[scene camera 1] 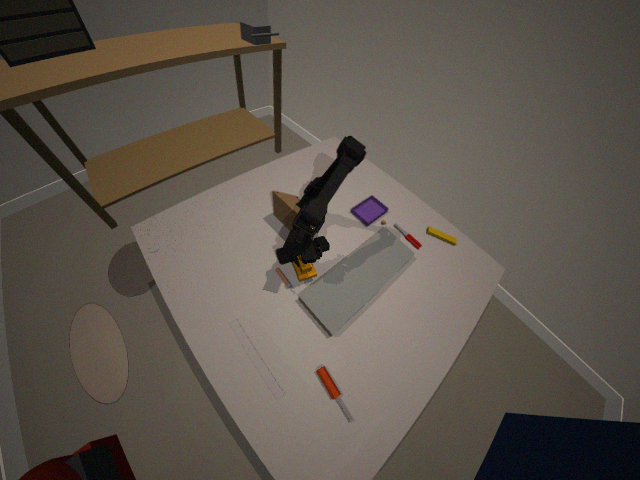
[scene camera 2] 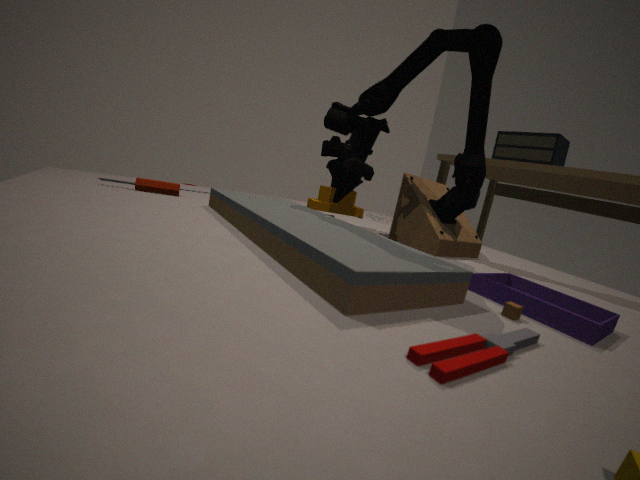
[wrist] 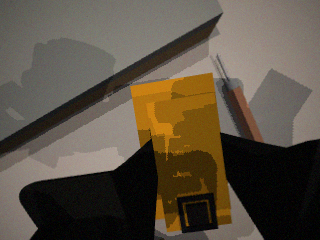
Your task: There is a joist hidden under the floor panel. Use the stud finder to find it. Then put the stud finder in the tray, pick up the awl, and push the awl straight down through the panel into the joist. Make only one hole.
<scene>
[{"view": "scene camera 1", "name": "my gripper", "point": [303,264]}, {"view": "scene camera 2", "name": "my gripper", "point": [332,201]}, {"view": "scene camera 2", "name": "stud finder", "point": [346,206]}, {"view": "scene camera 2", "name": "tray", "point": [586,322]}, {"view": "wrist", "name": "my gripper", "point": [180,139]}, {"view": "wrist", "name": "stud finder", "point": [180,115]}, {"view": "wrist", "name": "awl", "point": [234,91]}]
</scene>
